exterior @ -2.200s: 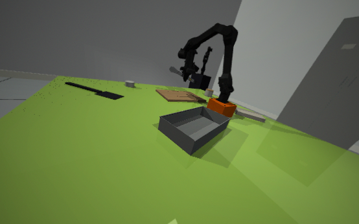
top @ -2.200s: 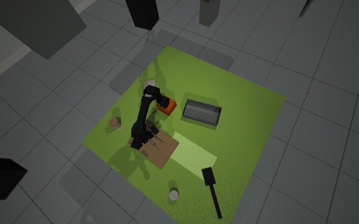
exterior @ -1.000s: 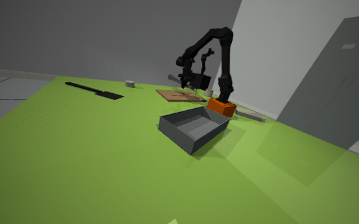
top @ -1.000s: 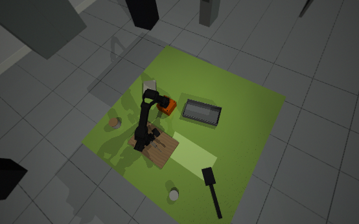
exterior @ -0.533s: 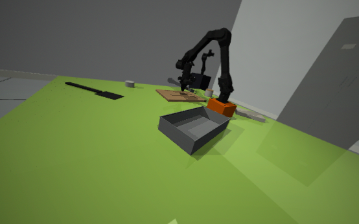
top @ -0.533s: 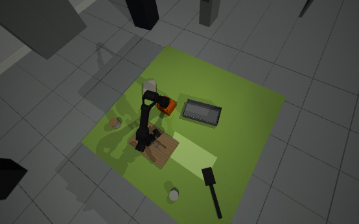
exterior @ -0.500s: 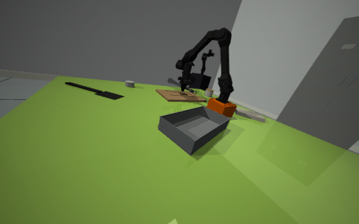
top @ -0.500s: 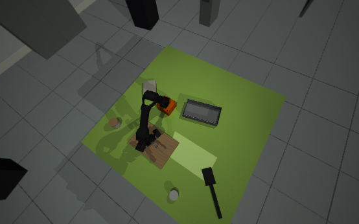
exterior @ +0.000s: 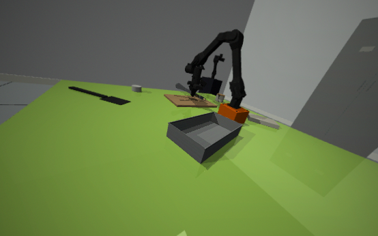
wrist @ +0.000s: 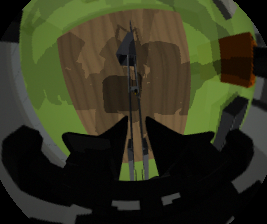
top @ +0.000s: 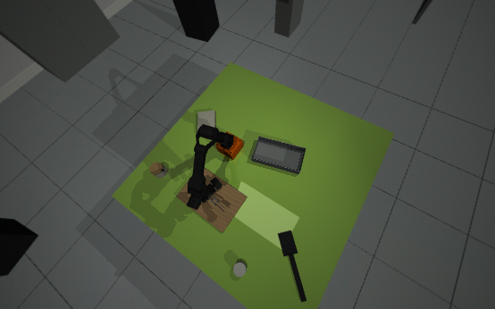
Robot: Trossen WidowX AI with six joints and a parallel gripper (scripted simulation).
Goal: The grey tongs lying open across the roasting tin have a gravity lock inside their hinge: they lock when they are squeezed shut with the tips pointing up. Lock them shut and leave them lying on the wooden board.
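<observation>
Right now the wooden board is 4 cm below my gripper tip. Round my gripper tip: flat block 28 cm behind, 44 cm to the left, 3 cm below; then brown-topped cylinder 38 cm behind, 1 cm to the left, 1 cm below; then roasting tin 27 cm ahead, 40 cm to the left, 2 cm below.
</observation>
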